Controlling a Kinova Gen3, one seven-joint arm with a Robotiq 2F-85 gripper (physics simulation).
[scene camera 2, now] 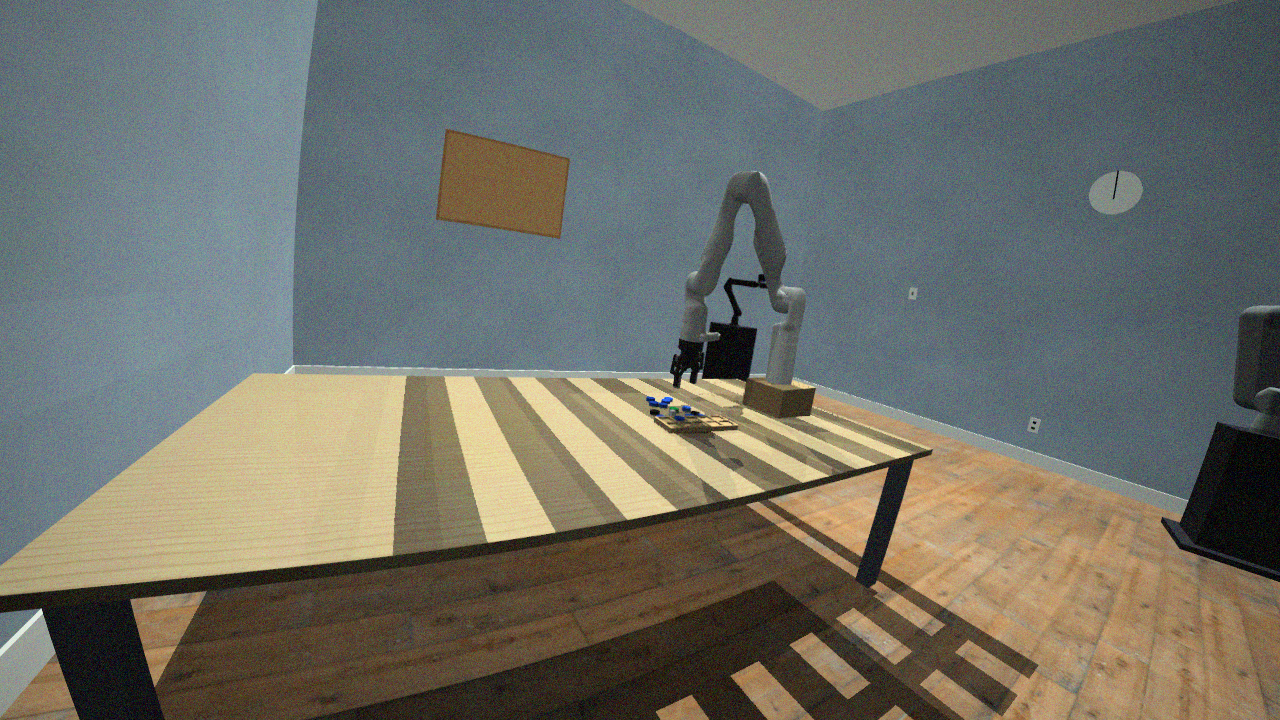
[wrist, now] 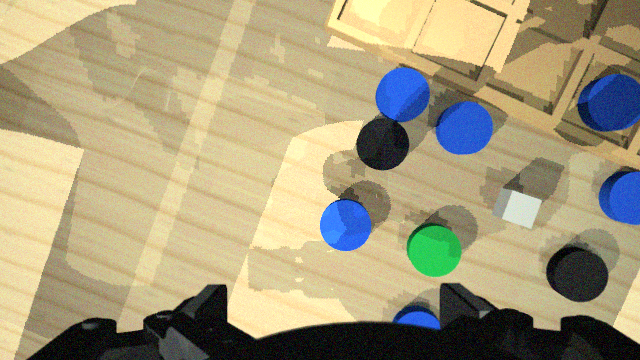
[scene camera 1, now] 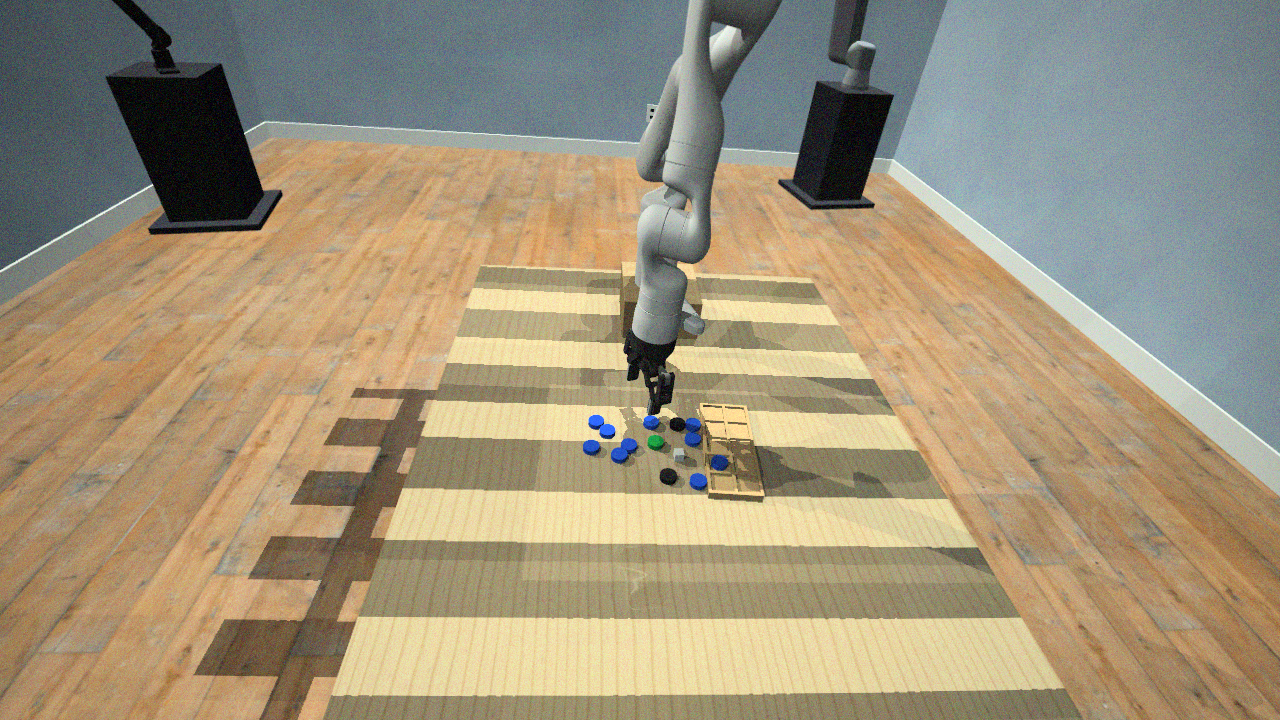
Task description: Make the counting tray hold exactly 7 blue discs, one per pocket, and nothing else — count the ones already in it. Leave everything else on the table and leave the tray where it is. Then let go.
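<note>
The wooden counting tray [scene camera 1: 735, 495] [wrist: 545, 121] has one blue disc [scene camera 1: 718, 462] [wrist: 614, 102] in a pocket; other visible pockets look empty. Blue discs by its near side are one [scene camera 1: 692, 425] [wrist: 402, 94] touching a black disc [scene camera 1: 676, 424] [wrist: 382, 144], a second [scene camera 1: 692, 439] [wrist: 464, 128] and a third [scene camera 1: 698, 480] [wrist: 622, 197]. Another blue disc [scene camera 1: 650, 421] [wrist: 345, 225] lies apart. Several more blue discs lie left in scene camera 1, one of them [scene camera 1: 629, 445] [wrist: 417, 319] partly hidden by the gripper in the wrist view. My gripper [scene camera 1: 648, 392] [scene camera 2: 685, 383] [wrist: 333, 307] is open and empty above the table.
A green disc [scene camera 1: 656, 442] [wrist: 434, 251], a white cube [scene camera 1: 678, 454] [wrist: 520, 207] and a second black disc [scene camera 1: 667, 476] [wrist: 577, 274] lie among the blue discs. The arm stands on a wooden block [scene camera 2: 778, 398] at the table's far end. Striped shadows cross the table.
</note>
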